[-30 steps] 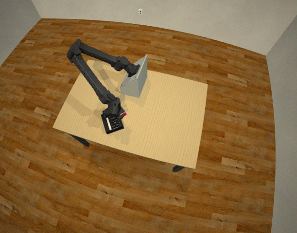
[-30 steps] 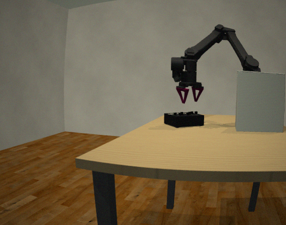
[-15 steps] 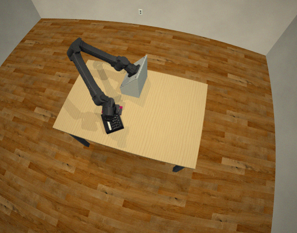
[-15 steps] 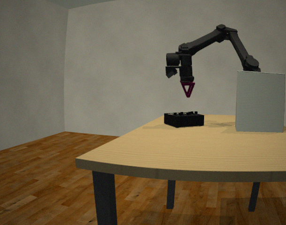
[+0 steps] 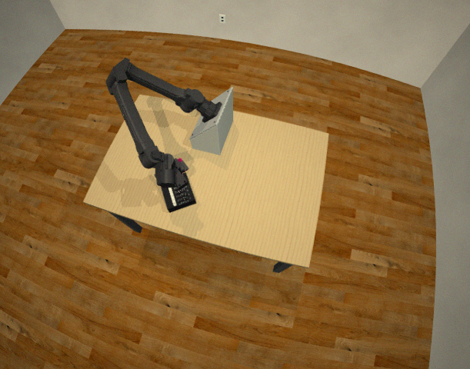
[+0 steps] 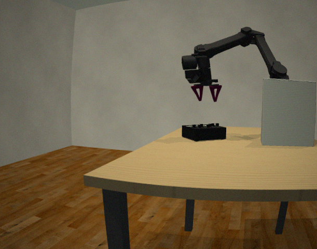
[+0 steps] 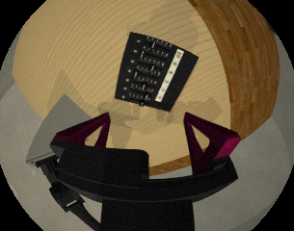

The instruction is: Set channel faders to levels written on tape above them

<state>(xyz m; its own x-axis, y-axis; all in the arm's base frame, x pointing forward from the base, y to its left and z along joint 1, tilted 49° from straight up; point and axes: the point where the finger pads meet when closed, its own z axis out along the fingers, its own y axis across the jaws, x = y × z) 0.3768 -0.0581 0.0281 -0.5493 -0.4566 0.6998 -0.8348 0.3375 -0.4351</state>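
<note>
The fader cap is 110 mm below my hand, 50 mm to the left of it and 50 mm ahead of it. From my hand the other things lie so: master cap 110 mm below, 40 mm to the right, 40 mm behind.
</note>
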